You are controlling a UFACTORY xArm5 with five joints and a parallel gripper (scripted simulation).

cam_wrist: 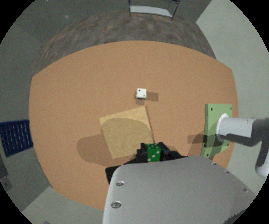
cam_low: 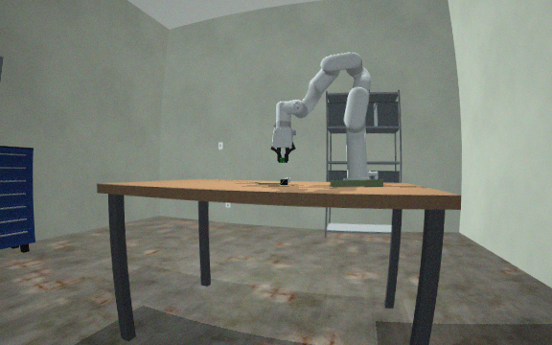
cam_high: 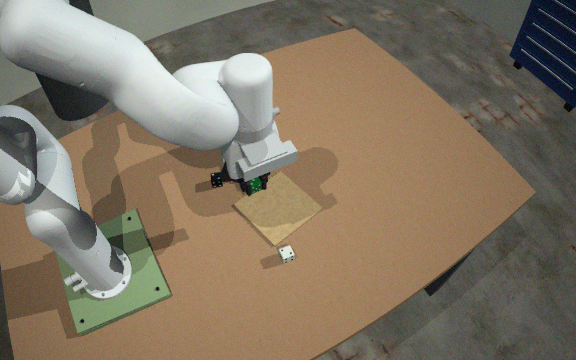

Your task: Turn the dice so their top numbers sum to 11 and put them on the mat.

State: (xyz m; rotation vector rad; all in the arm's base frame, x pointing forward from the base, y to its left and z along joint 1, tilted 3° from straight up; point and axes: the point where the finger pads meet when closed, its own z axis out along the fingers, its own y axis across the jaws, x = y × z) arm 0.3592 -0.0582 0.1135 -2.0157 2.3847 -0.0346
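The tan mat lies 5 cm ahead of my hand, 1 cm to the right of it and 12 cm below it. The rest, counted from my hand: green die 1 cm below; then white die 1 cm behind, 12 cm to the right, 11 cm below; then black die 2 cm behind, 13 cm to the left, 11 cm below.
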